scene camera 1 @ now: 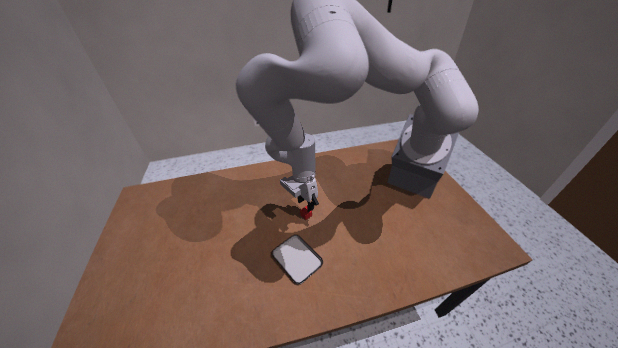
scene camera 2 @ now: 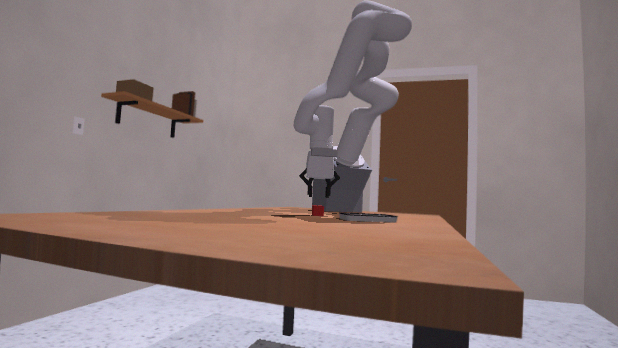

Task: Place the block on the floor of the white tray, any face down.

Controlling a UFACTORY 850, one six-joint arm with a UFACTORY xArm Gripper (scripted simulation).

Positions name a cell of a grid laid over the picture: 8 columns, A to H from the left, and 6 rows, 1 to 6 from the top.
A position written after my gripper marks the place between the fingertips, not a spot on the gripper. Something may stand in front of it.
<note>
I see my gripper (scene camera 2: E4) and a white tray (scene camera 1: D5).
</note>
